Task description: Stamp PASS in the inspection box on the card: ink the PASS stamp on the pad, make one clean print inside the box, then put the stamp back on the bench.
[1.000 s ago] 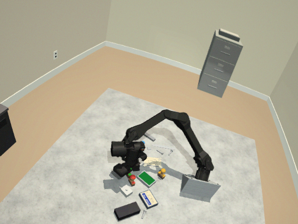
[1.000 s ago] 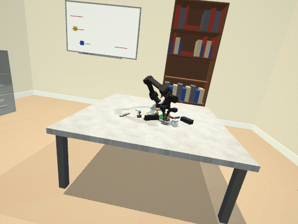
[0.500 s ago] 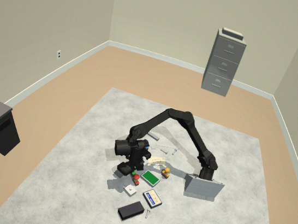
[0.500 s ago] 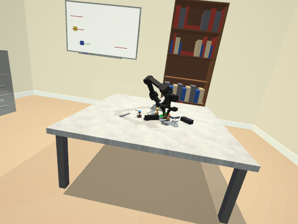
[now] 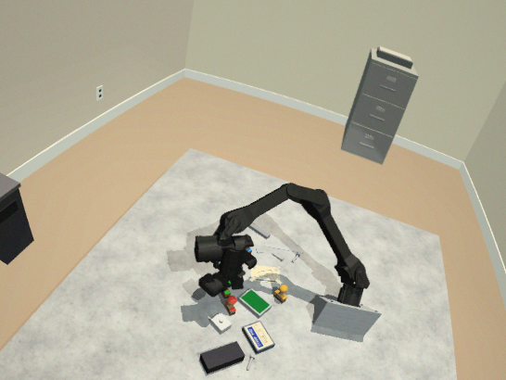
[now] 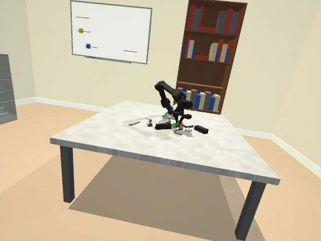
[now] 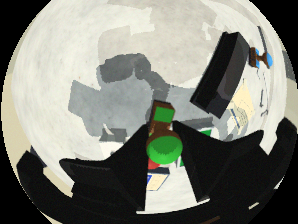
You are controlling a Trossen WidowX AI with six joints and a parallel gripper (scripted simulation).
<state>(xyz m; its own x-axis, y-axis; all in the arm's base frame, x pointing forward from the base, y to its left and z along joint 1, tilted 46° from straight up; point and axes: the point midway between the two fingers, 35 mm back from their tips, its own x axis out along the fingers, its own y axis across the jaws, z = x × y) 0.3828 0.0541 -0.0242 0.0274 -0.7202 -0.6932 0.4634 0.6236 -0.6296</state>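
Now: gripper tip 30 mm past the red-knob stamp, 30 mm to the right of it and 30 mm above it. The rest, counted from my gripper tip: long black block 110 mm to the right, 40 mm below; then green ink pad 100 mm behind, 20 mm to the right, 50 mm below; then green-knob stamp right at my gripper tip.
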